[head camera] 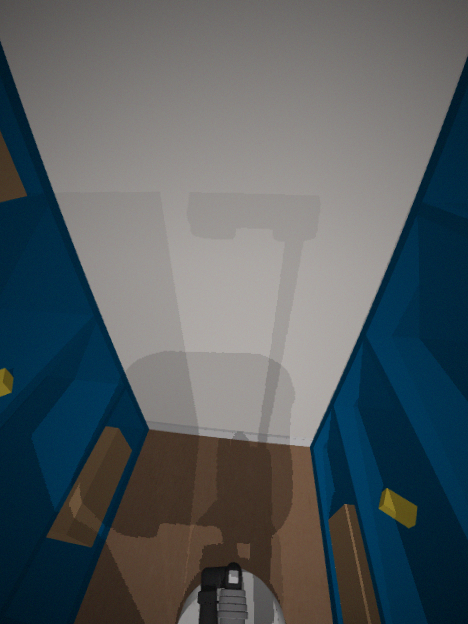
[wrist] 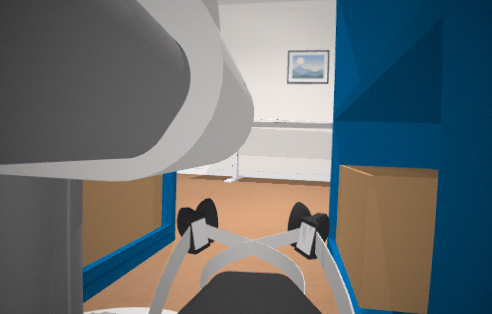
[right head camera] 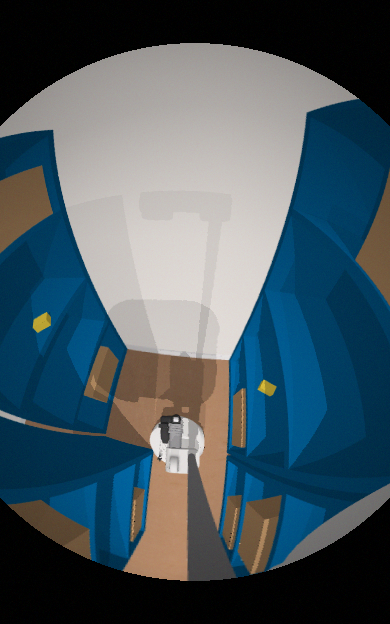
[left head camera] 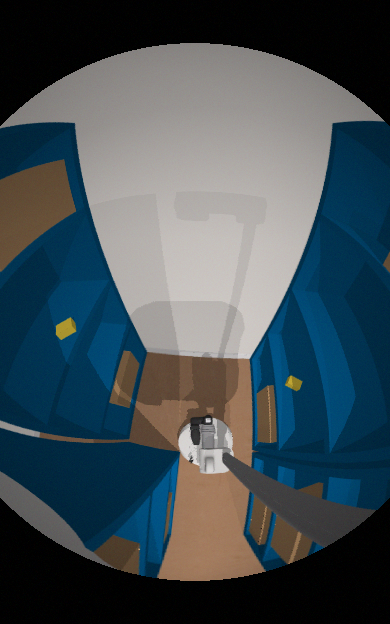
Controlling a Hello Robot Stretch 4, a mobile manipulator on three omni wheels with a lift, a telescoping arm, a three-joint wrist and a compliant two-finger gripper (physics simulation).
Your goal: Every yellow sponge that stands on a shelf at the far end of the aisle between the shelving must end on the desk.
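One yellow sponge (head camera: pixel 398 508) (left head camera: pixel 293 383) (right head camera: pixel 267 388) stands on a shelf of the right-hand blue shelving. Another yellow sponge (head camera: pixel 4 382) (left head camera: pixel 66 328) (right head camera: pixel 42 322) stands on a shelf of the left-hand blue shelving; in the head camera view it is cut off by the left edge. My gripper (wrist: pixel 252 217) is open in the wrist view, with nothing between its fingertips, and is well apart from both sponges. The white desk (wrist: pixel 292 125) shows in the wrist view beyond the aisle, partly hidden by the arm and the shelving.
Blue shelving stands close on both sides of my base (left head camera: pixel 187 442) (right head camera: pixel 160 440). The far wall (head camera: pixel 231 292) closes the aisle ahead. Cardboard boxes stand low in the left shelving (head camera: pixel 93 488) and right shelving (head camera: pixel 352 564). In the wrist view a box (wrist: pixel 395 240) stands right of the fingers.
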